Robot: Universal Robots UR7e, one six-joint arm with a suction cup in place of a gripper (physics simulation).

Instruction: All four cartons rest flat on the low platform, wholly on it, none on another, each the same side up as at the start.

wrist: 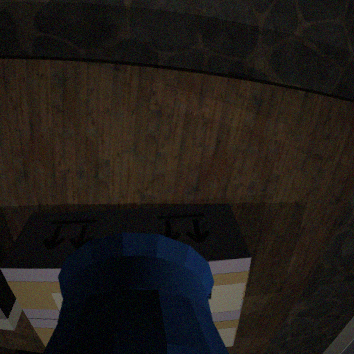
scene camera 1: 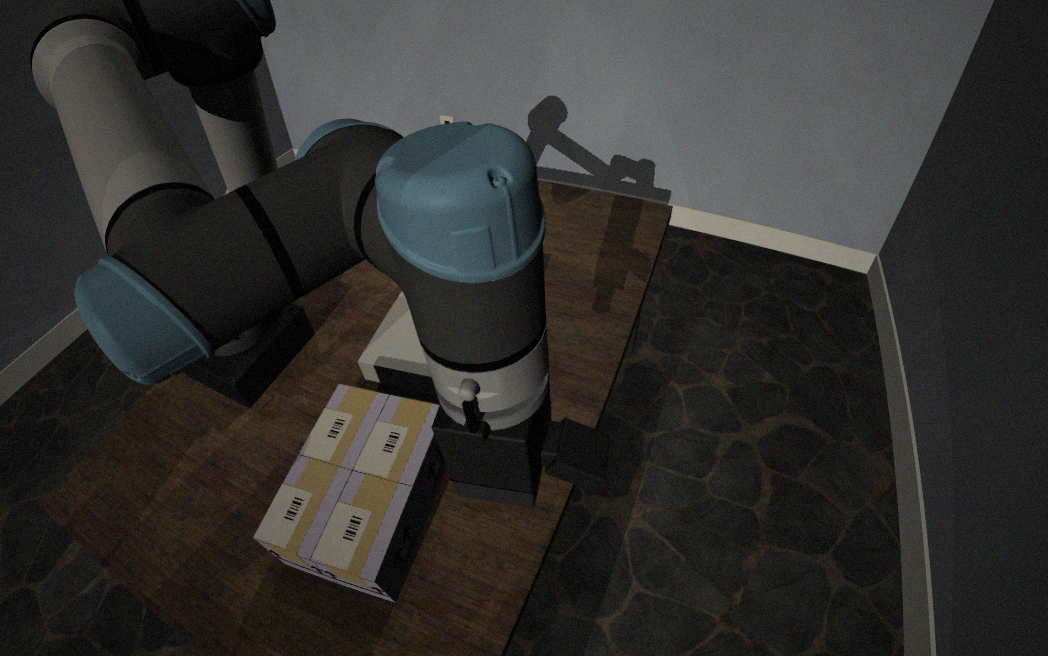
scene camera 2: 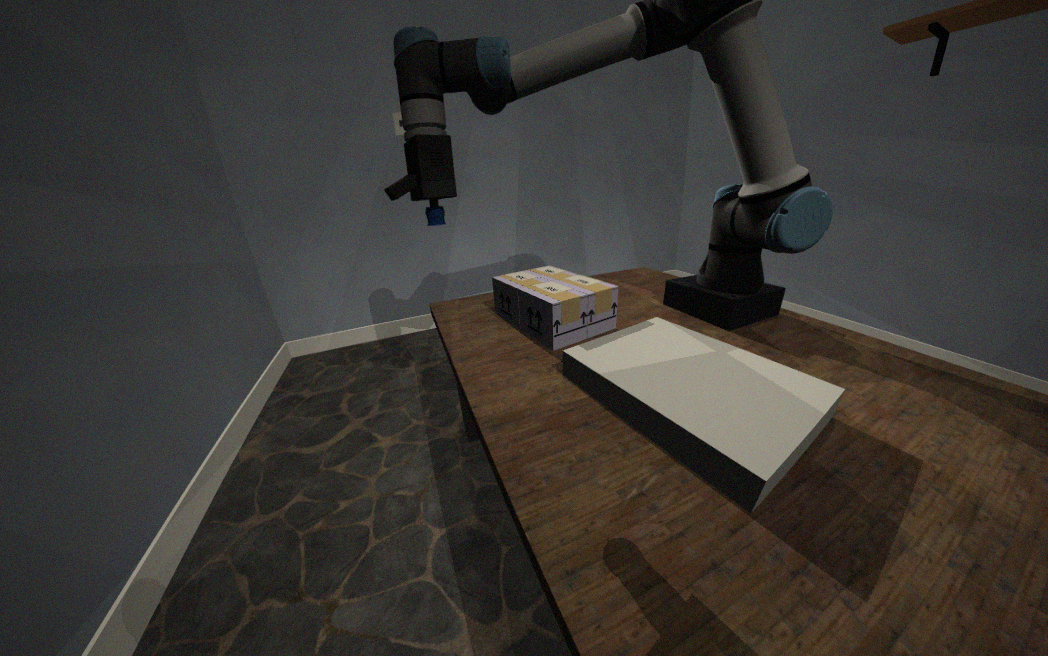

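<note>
Four lilac-and-tan cartons with white barcode labels stand in a tight two-by-two block on the table, labels up: two at the back and two at the front in scene camera 1. The carton block also shows in the other views, partly hidden by the cup in the wrist view. The low white platform lies close beside the block, bare on top in scene camera 2. My suction gripper is open, holds nothing and hangs high above table level; the wrist hides it in scene camera 1.
The wooden table has an open edge, with stone floor beyond it. The black robot base stands on the table behind the cartons and platform. A wall shelf hangs at the upper right.
</note>
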